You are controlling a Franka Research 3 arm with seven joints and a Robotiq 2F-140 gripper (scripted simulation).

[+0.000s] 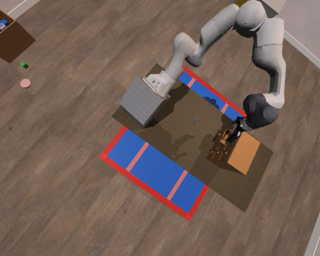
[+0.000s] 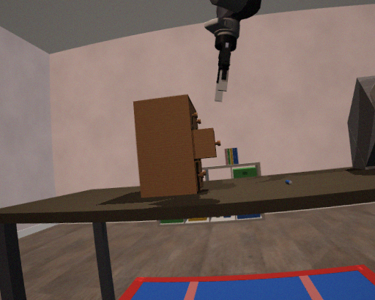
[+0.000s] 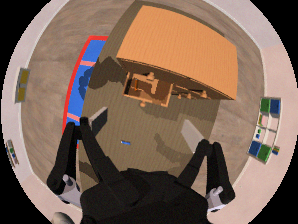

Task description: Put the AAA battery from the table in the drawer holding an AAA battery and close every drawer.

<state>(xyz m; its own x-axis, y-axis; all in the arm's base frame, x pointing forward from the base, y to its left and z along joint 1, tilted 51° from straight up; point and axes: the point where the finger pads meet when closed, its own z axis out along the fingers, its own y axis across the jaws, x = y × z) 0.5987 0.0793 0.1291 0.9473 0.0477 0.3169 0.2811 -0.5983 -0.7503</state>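
Right now my hand is 310 mm above the blue AAA battery, 190 mm past it and 10 mm to the right of it. From my hand the other things lie so: small orange object: 200 mm below, 70 mm ahead, 60 mm to the left; small green thing: 200 mm below, 180 mm ahead, 110 mm to the right.
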